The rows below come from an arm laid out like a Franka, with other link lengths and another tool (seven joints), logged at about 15 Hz.
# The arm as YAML. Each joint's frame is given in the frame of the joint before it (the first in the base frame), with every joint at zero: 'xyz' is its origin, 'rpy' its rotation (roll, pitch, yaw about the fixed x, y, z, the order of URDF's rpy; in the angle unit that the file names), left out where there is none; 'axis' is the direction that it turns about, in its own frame. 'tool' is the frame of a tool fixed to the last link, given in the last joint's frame.
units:
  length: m
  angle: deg
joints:
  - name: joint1
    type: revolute
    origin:
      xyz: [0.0, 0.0, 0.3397]
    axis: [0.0, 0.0, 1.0]
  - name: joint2
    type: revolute
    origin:
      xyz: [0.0, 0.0, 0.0]
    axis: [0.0, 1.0, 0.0]
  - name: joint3
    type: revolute
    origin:
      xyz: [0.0, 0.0, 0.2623]
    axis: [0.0, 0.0, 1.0]
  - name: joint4
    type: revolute
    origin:
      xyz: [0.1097, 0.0, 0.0]
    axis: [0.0, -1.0, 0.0]
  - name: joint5
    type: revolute
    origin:
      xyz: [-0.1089, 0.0, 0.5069]
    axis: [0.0, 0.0, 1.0]
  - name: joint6
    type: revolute
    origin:
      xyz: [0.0, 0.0, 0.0]
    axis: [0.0, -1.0, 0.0]
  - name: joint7
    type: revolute
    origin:
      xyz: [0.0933, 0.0, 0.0]
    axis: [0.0, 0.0, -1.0]
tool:
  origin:
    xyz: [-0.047, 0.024, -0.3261]
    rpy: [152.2, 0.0, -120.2]
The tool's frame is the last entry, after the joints.
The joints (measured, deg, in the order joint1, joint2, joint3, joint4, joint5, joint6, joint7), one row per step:
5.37 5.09 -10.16 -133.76 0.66 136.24 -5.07
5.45 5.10 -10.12 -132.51 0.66 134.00 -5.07
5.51 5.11 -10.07 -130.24 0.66 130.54 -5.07
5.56 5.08 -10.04 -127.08 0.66 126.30 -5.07
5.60 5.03 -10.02 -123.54 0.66 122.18 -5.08
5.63 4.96 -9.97 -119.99 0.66 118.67 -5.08
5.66 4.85 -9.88 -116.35 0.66 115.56 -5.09
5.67 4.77 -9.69 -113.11 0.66 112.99 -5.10
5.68 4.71 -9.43 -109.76 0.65 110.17 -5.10
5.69 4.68 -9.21 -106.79 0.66 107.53 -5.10
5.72 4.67 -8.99 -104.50 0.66 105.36 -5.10
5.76 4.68 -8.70 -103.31 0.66 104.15 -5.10
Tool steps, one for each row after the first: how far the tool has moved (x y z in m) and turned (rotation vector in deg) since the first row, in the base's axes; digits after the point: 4 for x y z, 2 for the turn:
0.0010 0.0014 0.0086 0.10 1.00 0.12
0.0057 0.0026 0.0250 0.23 2.19 0.24
0.0147 0.0033 0.0494 0.35 3.23 0.34
0.0268 0.0037 0.0781 0.44 3.76 0.44
0.0408 0.0042 0.1080 0.46 3.65 0.55
0.0561 0.0050 0.1401 0.46 3.01 0.72
0.0691 0.0069 0.1691 0.44 2.27 0.97
0.0798 0.0098 0.1993 0.42 1.68 1.28
0.0869 0.0126 0.2262 0.43 1.32 1.54
0.0906 0.0157 0.2468 0.45 1.20 1.81
0.0917 0.0197 0.2574 0.48 1.23 2.16

